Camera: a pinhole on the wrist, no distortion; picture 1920 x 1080 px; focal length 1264.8 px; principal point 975.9 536.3 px. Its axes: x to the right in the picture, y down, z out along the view. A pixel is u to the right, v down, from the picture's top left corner.
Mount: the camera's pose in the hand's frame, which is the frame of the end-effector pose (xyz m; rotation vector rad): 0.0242 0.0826 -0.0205 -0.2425 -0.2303 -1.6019
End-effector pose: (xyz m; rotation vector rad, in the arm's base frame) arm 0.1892 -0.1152 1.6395 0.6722 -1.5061 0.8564
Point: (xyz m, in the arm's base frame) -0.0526 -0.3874 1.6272
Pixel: 1503 447
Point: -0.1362 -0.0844 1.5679
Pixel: 183 182
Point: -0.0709 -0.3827 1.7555
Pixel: 1477 902
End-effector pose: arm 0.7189 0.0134 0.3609 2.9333 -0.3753 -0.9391
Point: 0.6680 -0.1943 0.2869
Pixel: 156 744
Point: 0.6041 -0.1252 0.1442
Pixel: 1091 724
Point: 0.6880 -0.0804 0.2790
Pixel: 1273 792
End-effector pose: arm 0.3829 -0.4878 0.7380 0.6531 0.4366 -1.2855
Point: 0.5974 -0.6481 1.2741
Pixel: 882 65
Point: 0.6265 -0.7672 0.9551
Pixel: 812 844
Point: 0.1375 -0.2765 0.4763
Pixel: behind the camera
